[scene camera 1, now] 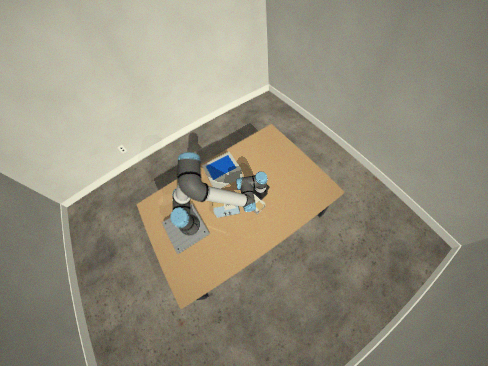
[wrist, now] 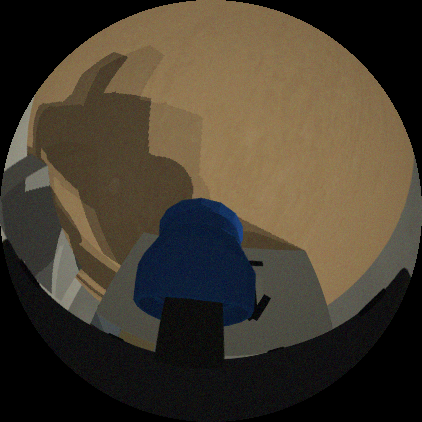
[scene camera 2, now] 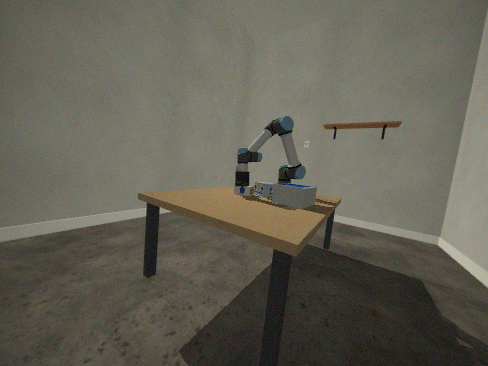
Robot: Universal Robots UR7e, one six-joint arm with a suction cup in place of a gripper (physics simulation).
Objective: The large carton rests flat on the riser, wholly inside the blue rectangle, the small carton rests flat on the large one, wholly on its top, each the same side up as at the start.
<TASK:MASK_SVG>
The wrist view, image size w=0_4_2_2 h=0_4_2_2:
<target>my suction cup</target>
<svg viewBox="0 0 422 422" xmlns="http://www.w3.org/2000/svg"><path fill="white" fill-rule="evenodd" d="M180 200L166 209L159 220L158 237L145 250L137 264L133 301L141 310L158 319L161 317L163 304L152 296L191 298L235 305L223 310L223 326L235 324L249 318L254 309L255 272L241 248L242 224L236 213L221 202L202 197Z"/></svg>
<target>grey riser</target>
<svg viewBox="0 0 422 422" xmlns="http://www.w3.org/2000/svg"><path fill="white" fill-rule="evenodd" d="M29 154L3 171L0 190L0 226L18 258L22 259L35 279L61 301L67 288L82 266L75 257L60 225L52 199L47 164L34 155Z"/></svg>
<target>small carton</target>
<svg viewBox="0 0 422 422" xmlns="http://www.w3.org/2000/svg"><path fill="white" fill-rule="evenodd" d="M241 247L255 272L254 309L249 318L235 324L223 326L224 356L265 353L270 349L281 346L286 347L311 339L332 328L321 286L305 250ZM143 232L118 268L95 312L117 327L156 344L160 319L147 314L137 307L133 301L137 264L145 250L158 237L157 234Z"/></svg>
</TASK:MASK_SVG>
